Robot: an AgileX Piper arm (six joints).
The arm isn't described. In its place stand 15 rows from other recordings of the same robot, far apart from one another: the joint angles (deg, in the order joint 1, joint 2, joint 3, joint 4, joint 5, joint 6), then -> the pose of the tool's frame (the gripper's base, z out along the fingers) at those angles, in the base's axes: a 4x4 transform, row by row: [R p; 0 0 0 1], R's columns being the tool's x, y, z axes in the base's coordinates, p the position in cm.
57.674 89.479 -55.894 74.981 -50.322 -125.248 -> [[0.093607, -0.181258, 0.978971, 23.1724], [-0.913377, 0.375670, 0.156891, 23.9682], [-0.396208, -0.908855, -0.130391, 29.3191], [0, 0, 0, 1]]
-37.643 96.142 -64.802 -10.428 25.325 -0.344 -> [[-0.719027, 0.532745, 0.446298, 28.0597], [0.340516, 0.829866, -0.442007, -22.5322], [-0.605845, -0.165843, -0.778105, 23.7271], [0, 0, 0, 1]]
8.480 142.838 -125.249 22.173 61.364 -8.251 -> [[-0.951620, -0.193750, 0.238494, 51.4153], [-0.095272, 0.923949, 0.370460, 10.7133], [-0.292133, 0.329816, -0.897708, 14.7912], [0, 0, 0, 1]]
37.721 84.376 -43.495 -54.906 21.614 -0.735 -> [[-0.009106, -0.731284, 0.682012, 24.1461], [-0.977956, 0.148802, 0.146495, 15.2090], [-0.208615, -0.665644, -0.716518, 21.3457], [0, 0, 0, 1]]
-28.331 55.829 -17.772 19.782 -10.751 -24.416 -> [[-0.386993, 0.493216, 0.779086, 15.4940], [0.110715, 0.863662, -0.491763, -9.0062], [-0.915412, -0.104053, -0.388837, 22.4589], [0, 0, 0, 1]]
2.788 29.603 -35.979 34.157 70.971 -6.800 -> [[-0.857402, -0.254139, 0.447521, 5.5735], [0.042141, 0.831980, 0.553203, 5.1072], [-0.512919, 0.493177, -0.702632, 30.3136], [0, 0, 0, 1]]
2.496 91.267 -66.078 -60.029 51.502 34.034 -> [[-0.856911, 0.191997, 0.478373, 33.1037], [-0.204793, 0.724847, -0.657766, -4.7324], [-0.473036, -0.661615, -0.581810, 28.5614], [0, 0, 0, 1]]
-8.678 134.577 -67.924 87.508 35.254 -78.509 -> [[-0.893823, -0.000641, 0.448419, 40.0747], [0.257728, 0.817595, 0.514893, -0.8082], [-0.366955, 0.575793, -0.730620, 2.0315], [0, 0, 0, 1]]
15.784 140.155 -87.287 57.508 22.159 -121.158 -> [[0.029533, -0.929875, 0.366687, 44.3374], [-0.889368, 0.142997, 0.434254, 15.5413], [-0.456238, -0.338945, -0.822778, 2.8196], [0, 0, 0, 1]]
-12.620 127.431 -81.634 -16.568 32.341 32.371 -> [[-0.799570, 0.539518, 0.263835, 42.0678], [0.496375, 0.840963, -0.215392, -10.8412], [-0.338083, -0.041260, -0.940211, 9.1015], [0, 0, 0, 1]]
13.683 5.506 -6.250 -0.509 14.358 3.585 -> [[-0.158010, -0.226240, 0.961170, 5.8221], [0.017044, 0.972629, 0.231739, 1.3968], [-0.987290, 0.052999, -0.149829, 22.1854], [0, 0, 0, 1]]
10.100 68.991 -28.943 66.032 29.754 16.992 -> [[-0.576091, 0.641794, 0.506182, 19.6399], [0.788581, 0.273446, 0.550787, 7.6901], [0.215079, 0.716469, -0.663636, 21.4070], [0, 0, 0, 1]]
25.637 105.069 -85.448 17.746 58.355 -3.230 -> [[-0.904793, -0.394306, 0.160848, 33.8191], [-0.316652, 0.875501, 0.365007, 18.8493], [-0.284747, 0.279322, -0.917005, 26.0165], [0, 0, 0, 1]]
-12.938 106.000 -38.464 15.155 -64.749 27.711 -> [[0.272354, 0.356429, 0.893746, 32.5079], [0.499267, 0.741682, -0.447929, -9.6758], [-0.822530, 0.568213, 0.024047, 17.3646], [0, 0, 0, 1]]
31.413 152.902 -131.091 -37.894 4.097 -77.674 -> [[0.564183, -0.055094, 0.823809, 51.4810], [-0.712047, -0.537551, 0.451694, 30.9723], [0.417954, -0.841429, -0.342507, 13.4601], [0, 0, 0, 1]]
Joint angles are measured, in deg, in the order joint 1, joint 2, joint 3, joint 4, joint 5, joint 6. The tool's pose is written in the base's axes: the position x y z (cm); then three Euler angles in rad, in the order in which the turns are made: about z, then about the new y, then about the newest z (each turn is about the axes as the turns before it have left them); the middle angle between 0 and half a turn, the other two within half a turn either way. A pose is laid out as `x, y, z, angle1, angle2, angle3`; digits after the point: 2 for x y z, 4 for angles.
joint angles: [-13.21, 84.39, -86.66, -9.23, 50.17, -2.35]
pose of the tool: 31.22, -8.48, 40.03, -0.3974, 2.3062, -0.2573
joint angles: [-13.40, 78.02, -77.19, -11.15, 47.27, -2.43]
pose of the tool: 28.30, -8.07, 38.65, -0.4263, 2.3043, -0.3051
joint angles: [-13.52, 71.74, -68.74, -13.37, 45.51, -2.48]
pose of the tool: 25.31, -7.63, 37.31, -0.4598, 2.3039, -0.3595
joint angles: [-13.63, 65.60, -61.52, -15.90, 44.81, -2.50]
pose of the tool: 22.37, -7.23, 36.15, -0.4998, 2.3001, -0.4198
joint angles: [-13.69, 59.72, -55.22, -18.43, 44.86, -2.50]
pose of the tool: 19.59, -6.86, 35.02, -0.5414, 2.2957, -0.4796
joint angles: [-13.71, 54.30, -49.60, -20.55, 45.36, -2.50]
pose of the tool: 17.09, -6.51, 33.79, -0.5793, 2.2951, -0.5314
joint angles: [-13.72, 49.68, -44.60, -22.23, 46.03, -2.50]
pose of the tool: 15.01, -6.22, 32.42, -0.6137, 2.3013, -0.5764
